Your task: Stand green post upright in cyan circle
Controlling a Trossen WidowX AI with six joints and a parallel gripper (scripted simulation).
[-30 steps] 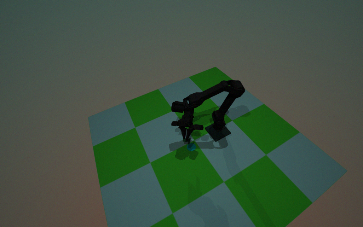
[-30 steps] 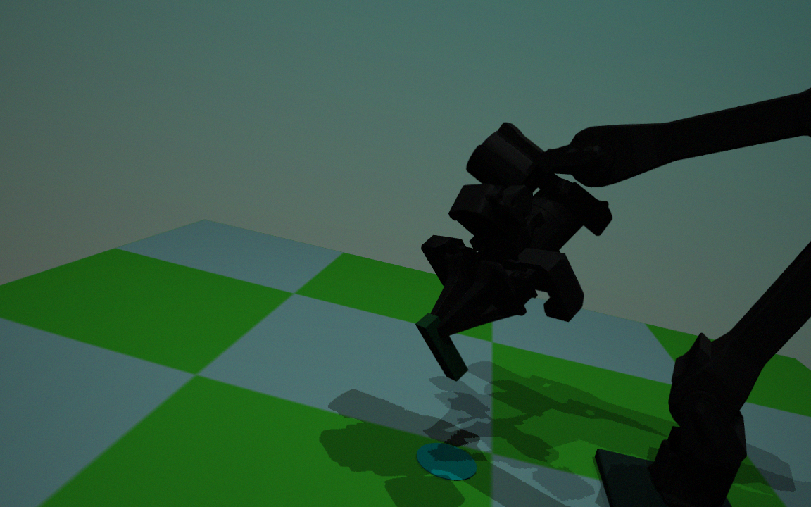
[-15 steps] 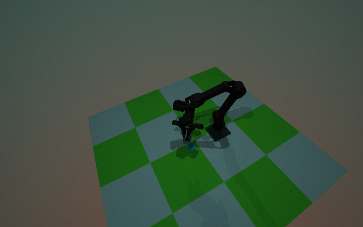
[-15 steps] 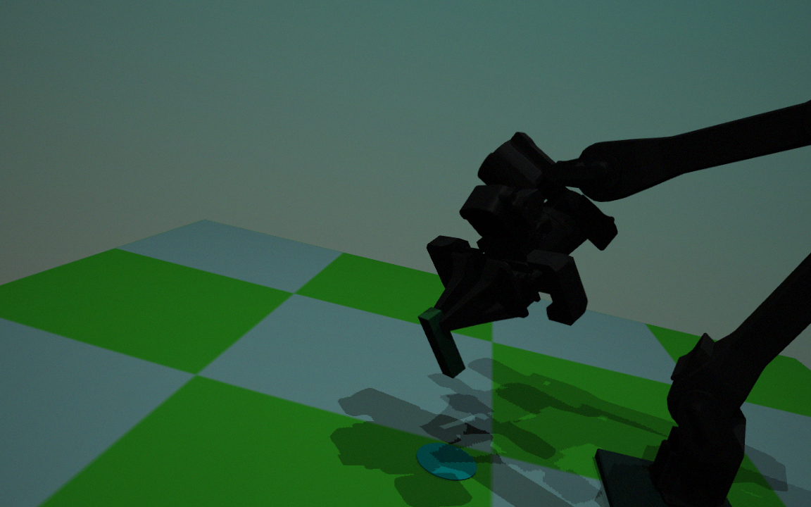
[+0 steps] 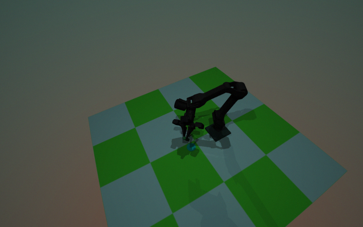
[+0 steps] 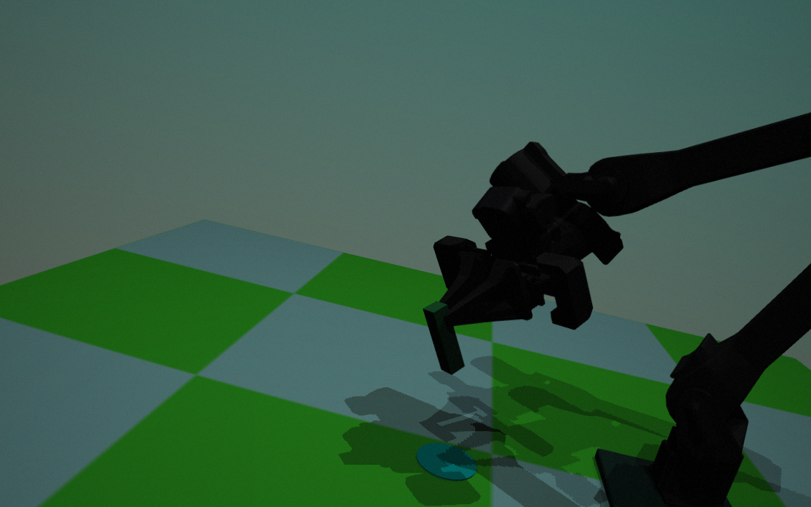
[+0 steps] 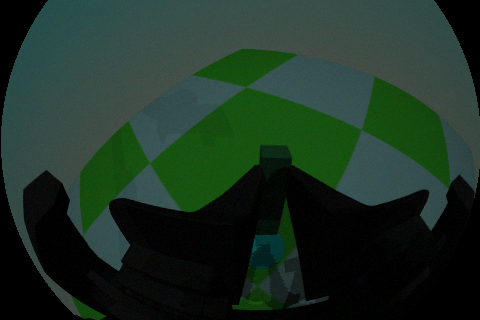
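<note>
My gripper tip is now 40 mm past the cyan circle and 140 mm above it. Also, from my gripper tip: green post (10 mm behind, 20 mm below).
</note>
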